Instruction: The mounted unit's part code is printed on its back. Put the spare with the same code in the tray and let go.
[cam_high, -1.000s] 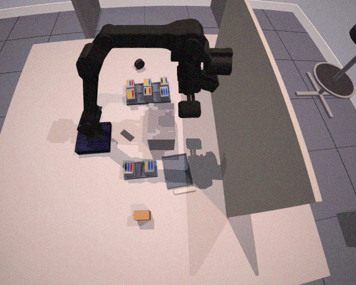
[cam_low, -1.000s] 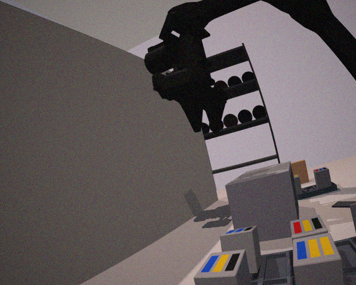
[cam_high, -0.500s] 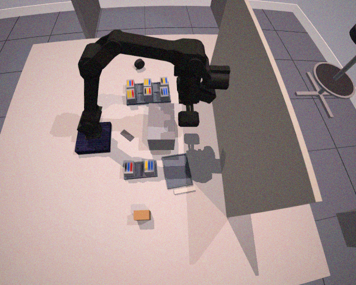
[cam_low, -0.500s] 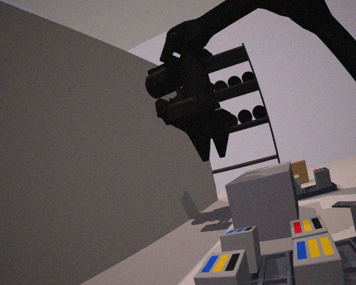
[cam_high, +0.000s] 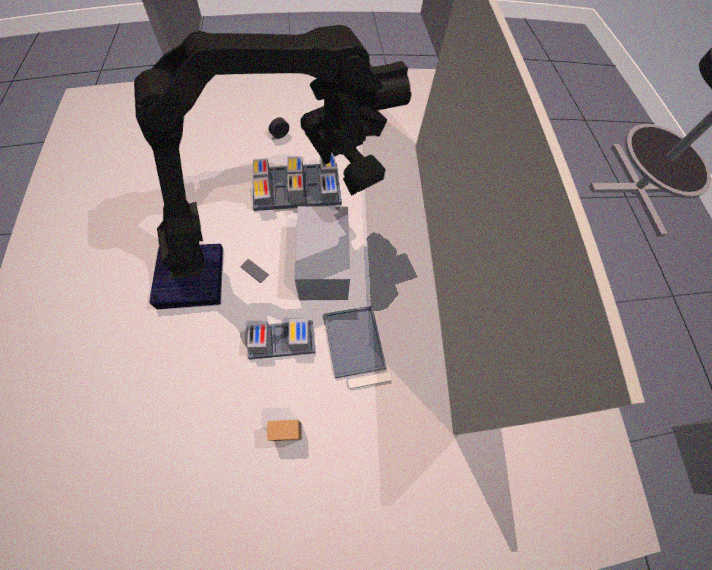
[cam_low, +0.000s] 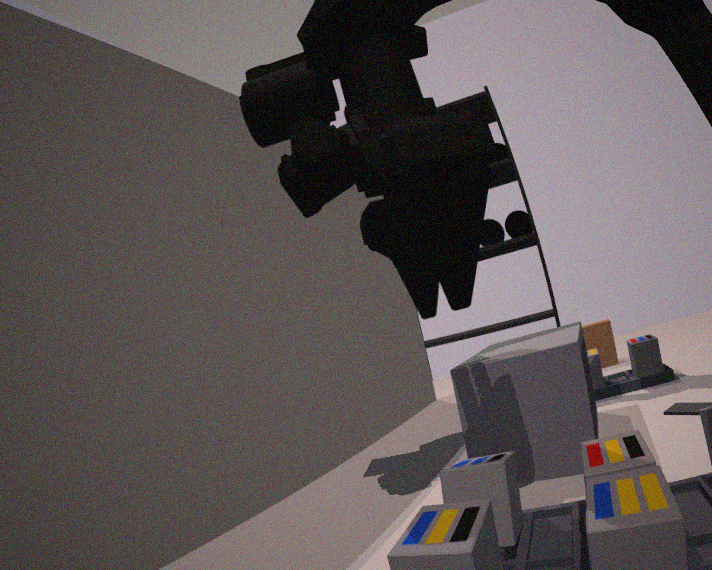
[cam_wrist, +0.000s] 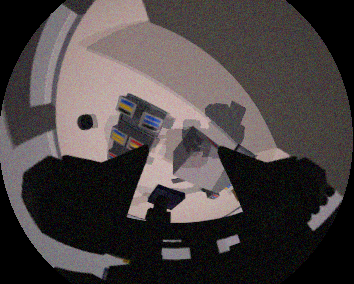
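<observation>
The grey spare is 150 mm behind my gripper tip, 140 mm to the left of it and 100 mm below it. Round my gripper tip: grey tray 280 mm to the right, 140 mm below, 30 mm behind; then rack 250 mm to the right, 170 mm behind, 130 mm below; then grey panel 180 mm ahead, 150 mm to the right, 80 mm above.
</observation>
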